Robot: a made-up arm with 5 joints.
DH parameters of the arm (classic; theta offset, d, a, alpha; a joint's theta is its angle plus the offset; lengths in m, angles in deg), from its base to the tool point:
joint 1: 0 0.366 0 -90
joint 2: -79.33 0 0.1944 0
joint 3: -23.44 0 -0.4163 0
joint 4: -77.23 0 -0.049 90
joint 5: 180 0.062 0 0
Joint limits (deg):
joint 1: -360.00..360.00
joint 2: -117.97..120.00
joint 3: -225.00..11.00
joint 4: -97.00..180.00
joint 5: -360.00..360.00
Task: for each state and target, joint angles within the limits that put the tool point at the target. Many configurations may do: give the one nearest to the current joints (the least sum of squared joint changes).
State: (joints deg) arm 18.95 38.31 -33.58 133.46 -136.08
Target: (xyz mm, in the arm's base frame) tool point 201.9 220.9 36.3
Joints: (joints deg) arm 47.57 54.74 -69.19 112.03 -136.08
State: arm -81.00 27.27 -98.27 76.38 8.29
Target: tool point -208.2 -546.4 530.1
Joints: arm -110.86 23.98 -108.66 72.02 8.29
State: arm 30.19 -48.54 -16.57 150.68 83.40
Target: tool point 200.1 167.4 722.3
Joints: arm 39.92 -42.35 -73.56 125.50 83.40
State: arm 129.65 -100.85 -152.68 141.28 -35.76
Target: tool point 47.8 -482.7 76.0
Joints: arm 95.66 -117.97 -187.11 148.68 -35.76
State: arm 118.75 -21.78 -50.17 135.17 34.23
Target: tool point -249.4 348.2 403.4
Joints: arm 125.61 0.72 -67.35 119.08 34.23
